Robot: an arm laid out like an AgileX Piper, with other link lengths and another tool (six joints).
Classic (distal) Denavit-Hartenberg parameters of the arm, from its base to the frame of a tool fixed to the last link. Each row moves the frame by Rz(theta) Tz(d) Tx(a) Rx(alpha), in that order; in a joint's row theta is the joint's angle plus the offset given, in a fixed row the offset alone. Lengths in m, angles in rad.
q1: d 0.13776, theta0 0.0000, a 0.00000, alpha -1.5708
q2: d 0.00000, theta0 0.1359, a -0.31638, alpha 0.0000
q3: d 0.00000, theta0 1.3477, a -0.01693, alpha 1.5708
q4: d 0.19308, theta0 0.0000, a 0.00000, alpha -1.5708
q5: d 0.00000, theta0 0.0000, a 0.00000, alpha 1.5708
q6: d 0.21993, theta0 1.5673, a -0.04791, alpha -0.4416
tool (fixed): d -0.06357, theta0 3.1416, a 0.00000, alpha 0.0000
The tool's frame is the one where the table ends.
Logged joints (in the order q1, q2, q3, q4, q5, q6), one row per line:
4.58, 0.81, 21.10, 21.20, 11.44, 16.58
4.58, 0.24, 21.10, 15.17, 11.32, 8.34
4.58, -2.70, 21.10, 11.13, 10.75, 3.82
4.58, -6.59, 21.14, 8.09, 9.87, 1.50
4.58, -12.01, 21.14, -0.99, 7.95, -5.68
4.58, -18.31, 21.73, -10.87, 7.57, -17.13
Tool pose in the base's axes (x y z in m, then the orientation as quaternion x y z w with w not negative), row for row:
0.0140, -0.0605, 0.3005, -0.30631, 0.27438, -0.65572, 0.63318
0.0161, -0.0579, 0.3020, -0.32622, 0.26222, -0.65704, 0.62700
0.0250, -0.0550, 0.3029, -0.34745, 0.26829, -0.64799, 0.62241
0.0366, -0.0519, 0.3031, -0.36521, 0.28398, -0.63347, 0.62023
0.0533, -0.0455, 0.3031, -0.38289, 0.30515, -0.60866, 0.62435
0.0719, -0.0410, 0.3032, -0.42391, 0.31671, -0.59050, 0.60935
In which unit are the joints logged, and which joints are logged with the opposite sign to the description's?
The joints are logged in degrees. Opposite sign: q2, q3, q4.
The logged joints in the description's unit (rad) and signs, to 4 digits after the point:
0.0799, -0.0141, -0.3683, -0.3700, 0.1997, 0.2894
0.0799, -0.0042, -0.3683, -0.2648, 0.1976, 0.1456
0.0799, 0.0471, -0.3683, -0.1943, 0.1876, 0.0667
0.0799, 0.1150, -0.3690, -0.1412, 0.1723, 0.0262
0.0799, 0.2096, -0.3690, 0.0173, 0.1388, -0.0991
0.0799, 0.3196, -0.3793, 0.1897, 0.1321, -0.2990

